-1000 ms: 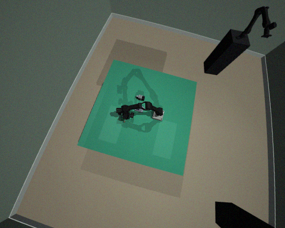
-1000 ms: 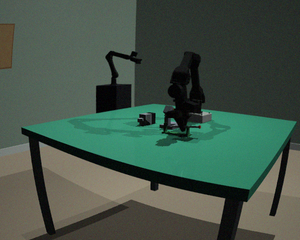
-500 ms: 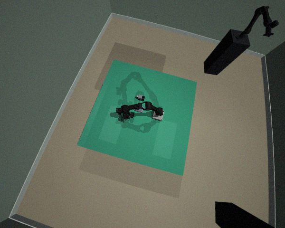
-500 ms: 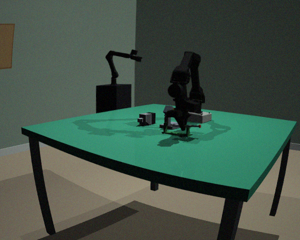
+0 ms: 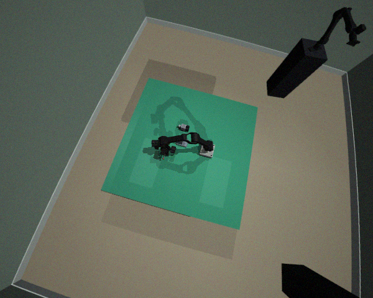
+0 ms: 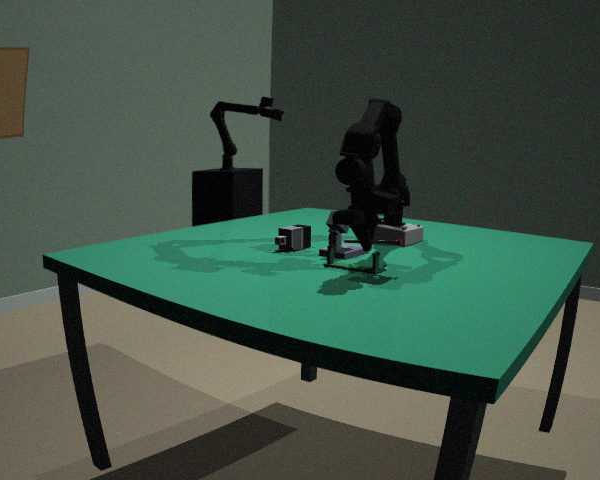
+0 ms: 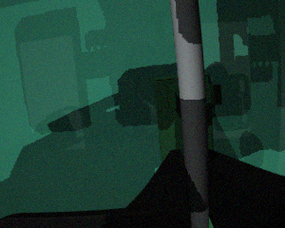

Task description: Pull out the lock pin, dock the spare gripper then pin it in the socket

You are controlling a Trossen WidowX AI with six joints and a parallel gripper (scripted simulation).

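The green cradle lies 4 cm to the right of my gripper tip and 2 cm below it. The rest, counted from my gripper tip: mount: 13 cm to the right, 13 cm behind, 1 cm above; then spare gripper: 28 cm to the right, 14 cm behind, 2 cm below.
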